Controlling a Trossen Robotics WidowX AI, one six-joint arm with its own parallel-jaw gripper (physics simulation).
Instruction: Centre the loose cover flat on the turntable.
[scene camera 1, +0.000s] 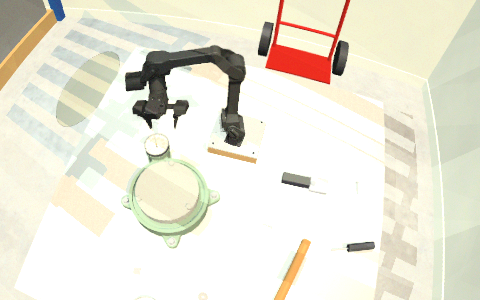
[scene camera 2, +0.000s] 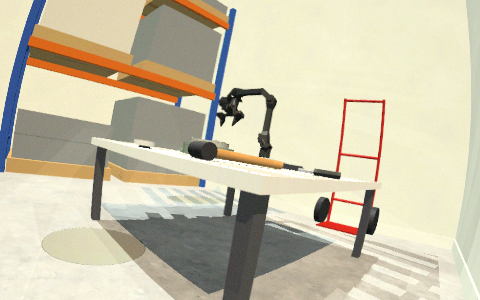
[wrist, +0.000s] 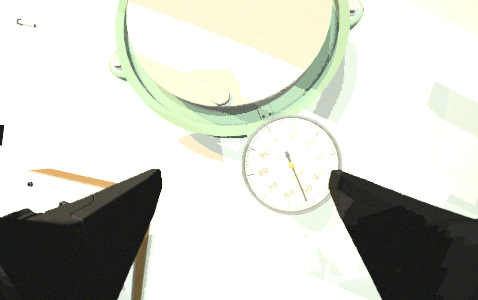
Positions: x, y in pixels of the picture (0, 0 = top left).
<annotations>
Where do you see a dial gauge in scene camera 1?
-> At 157, 147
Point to a wooden-handled hammer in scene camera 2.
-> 203, 150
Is my gripper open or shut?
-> Open.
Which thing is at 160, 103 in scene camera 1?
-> My gripper.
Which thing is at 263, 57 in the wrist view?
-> A round cream cover.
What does my gripper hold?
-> Nothing.
</annotations>
